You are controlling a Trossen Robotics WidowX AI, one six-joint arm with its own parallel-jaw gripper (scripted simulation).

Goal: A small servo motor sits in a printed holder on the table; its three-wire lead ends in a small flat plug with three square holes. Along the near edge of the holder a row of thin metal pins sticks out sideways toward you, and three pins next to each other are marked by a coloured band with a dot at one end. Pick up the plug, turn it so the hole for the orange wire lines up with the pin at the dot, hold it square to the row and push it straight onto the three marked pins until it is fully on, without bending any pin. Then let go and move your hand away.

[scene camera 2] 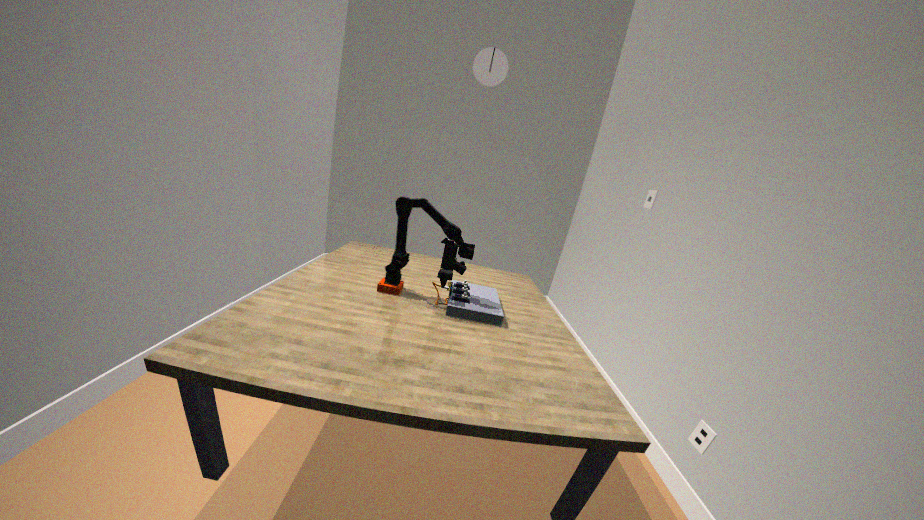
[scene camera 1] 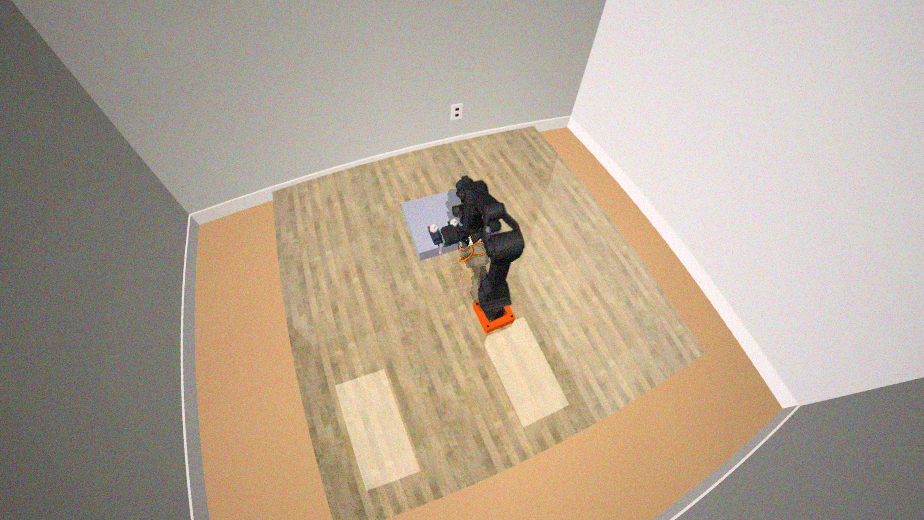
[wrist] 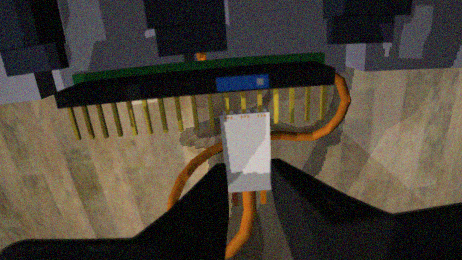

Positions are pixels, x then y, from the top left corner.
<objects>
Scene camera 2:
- grey holder: 484,307
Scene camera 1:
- gripper: 469,243
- grey holder: 436,209
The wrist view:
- gripper: 248,170
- green board: 300,57
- black header strip: 285,75
</objects>
